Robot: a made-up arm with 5 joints. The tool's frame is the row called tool. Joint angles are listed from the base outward. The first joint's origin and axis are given. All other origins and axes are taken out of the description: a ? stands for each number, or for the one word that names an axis. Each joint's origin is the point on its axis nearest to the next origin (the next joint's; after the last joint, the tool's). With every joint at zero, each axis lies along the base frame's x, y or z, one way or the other. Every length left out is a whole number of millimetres.
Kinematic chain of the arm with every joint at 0, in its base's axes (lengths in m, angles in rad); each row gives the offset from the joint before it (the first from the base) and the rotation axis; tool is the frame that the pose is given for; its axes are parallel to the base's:
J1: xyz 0 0 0.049 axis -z
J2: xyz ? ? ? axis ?
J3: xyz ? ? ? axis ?
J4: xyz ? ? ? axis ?
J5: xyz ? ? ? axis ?
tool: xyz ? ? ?
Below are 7 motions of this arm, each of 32 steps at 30 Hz.
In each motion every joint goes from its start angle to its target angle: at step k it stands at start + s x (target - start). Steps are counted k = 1, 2, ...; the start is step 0. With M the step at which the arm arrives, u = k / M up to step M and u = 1 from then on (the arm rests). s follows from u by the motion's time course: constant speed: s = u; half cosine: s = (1 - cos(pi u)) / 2; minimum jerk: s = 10 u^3 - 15 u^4 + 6 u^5.
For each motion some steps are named. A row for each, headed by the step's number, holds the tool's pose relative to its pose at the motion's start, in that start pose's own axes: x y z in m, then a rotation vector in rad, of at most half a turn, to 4 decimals.
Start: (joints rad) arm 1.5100 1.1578 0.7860 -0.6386 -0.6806
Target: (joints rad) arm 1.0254 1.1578 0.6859 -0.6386 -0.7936
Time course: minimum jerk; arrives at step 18
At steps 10, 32:
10: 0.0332 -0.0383 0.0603 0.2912 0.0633 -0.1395
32: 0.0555 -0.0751 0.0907 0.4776 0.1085 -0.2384

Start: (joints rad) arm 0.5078 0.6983 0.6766 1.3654 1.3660
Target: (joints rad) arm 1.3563 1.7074 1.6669 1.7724 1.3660
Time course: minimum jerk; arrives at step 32
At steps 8, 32:
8: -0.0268 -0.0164 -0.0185 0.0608 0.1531 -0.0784
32: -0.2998 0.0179 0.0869 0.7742 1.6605 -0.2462

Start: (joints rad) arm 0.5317 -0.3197 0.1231 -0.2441 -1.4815
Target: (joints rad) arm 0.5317 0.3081 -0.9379 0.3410 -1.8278
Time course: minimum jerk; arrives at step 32
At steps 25, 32:
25: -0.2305 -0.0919 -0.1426 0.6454 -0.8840 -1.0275
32: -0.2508 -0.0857 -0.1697 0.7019 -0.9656 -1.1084

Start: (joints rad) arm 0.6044 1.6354 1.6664 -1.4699 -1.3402
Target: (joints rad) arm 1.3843 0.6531 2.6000 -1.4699 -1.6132
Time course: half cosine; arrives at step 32
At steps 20, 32:
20: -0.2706 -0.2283 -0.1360 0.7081 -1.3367 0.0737
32: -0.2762 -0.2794 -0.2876 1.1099 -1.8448 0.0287

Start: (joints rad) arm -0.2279 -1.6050 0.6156 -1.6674 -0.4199
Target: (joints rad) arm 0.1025 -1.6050 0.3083 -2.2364 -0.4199
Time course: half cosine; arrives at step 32
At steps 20, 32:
20: 0.0479 0.0452 0.0498 -0.2686 0.4256 -0.2963
32: 0.0703 0.0606 0.0574 -0.4347 0.6012 -0.3964

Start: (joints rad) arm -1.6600 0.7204 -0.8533 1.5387 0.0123
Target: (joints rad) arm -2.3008 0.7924 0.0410 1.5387 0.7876
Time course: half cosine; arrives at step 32
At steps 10, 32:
10: 0.0068 0.0011 -0.0019 0.0489 0.2778 0.0939
32: -0.0176 -0.0253 0.0080 -0.0840 1.2019 0.4867

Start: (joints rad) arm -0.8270 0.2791 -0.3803 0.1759 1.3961
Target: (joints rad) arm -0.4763 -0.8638 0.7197 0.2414 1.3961
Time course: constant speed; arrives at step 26
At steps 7, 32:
7: -0.0902 -0.0041 -0.0804 0.1001 0.3300 -0.2705
32: -0.4364 0.0848 -0.0652 0.0077 1.3672 -0.5974

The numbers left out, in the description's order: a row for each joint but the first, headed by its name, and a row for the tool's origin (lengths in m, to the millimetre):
J2: xyz -0.03 0.117 0, axis -y
J3: xyz -0.01 0 -0.148, axis -x
J4: xyz 0 -0.051 -0.099, axis +z
J5: xyz -0.238 0.061 0, axis +y
tool: xyz 0.132 0 0.046

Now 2 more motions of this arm.
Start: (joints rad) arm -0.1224 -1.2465 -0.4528 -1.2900 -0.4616
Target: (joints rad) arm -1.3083 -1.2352 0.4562 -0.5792 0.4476
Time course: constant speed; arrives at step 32
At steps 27, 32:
27: 0.3440 -0.1585 -0.1328 -0.8463 -0.7933 0.8044
32: 0.4244 -0.1604 -0.0821 -1.1076 -0.9578 0.7917

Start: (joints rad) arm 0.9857 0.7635 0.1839 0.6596 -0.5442
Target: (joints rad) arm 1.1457 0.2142 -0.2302 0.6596 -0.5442
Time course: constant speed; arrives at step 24
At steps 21, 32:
21: -0.0002 0.0355 0.0691 0.3818 0.2065 -0.3731
32: 0.0036 0.0415 0.0797 0.4268 0.2320 -0.4411

